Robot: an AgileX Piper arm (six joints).
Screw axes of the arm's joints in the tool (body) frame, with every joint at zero. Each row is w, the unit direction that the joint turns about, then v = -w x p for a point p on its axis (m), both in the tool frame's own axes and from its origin. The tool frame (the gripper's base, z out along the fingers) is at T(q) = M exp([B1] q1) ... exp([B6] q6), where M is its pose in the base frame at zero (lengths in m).
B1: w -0.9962 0 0.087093 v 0.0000 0.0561 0.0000
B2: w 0 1 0 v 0.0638 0.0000 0.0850
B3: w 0 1 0 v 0.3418 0.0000 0.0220
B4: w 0 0 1 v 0.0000 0.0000 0.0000
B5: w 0 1 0 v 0.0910 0.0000 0.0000
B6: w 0 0 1 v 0.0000 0.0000 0.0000
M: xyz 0.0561 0.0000 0.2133 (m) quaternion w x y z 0.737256 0 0.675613 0
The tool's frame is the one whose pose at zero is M.
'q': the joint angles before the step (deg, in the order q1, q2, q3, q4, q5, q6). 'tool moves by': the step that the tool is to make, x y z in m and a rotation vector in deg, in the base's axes. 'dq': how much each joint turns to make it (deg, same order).
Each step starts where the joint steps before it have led.
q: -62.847 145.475 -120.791 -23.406 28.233 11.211
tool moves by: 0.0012 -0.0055 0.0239 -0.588 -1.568 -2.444
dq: -0.003 -0.016 -5.297 1.329 4.531 0.539
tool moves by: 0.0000 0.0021 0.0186 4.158 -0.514 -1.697
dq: 0.007 -0.034 -5.205 5.038 8.601 -2.971
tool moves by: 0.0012 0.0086 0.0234 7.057 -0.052 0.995
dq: -0.001 0.019 -6.921 7.154 12.500 -5.869
